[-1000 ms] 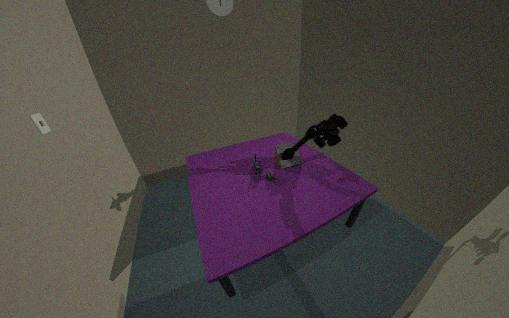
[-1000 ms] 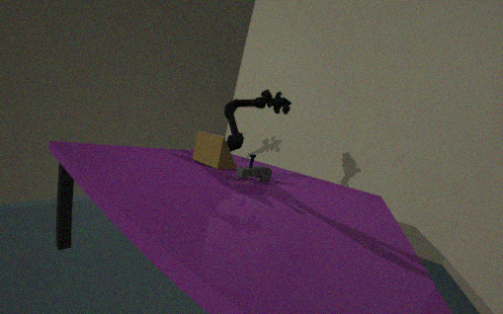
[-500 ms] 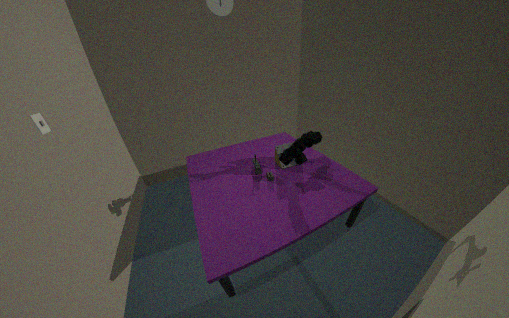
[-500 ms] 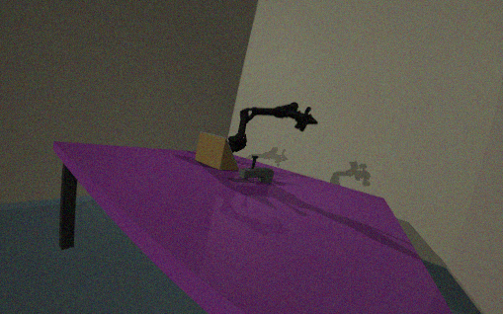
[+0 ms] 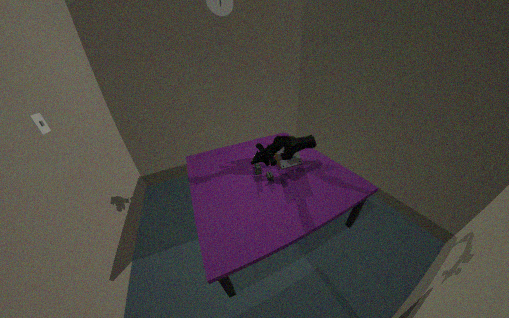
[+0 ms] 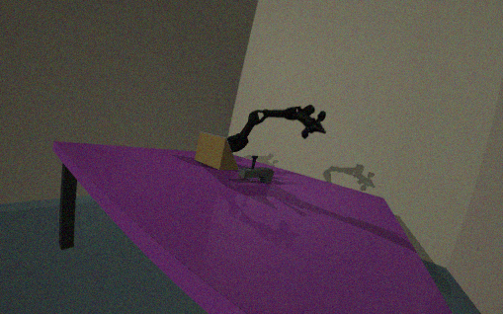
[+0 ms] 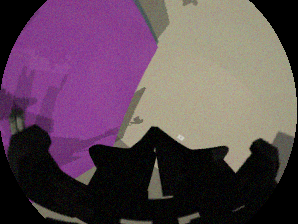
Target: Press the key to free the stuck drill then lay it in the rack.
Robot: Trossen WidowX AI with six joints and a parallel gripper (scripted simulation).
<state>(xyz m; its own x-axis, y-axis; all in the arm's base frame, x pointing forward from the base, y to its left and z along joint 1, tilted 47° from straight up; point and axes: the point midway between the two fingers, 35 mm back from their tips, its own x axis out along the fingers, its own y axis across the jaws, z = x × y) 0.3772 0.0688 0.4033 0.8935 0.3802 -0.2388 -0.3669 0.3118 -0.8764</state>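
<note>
Right now the drill is 350 mm to the right of my gripper tip, 270 mm below it and 130 mm behind it. Round my gripper tip: grey fixture block 370 mm to the right, 280 mm below, 130 mm behind.
</note>
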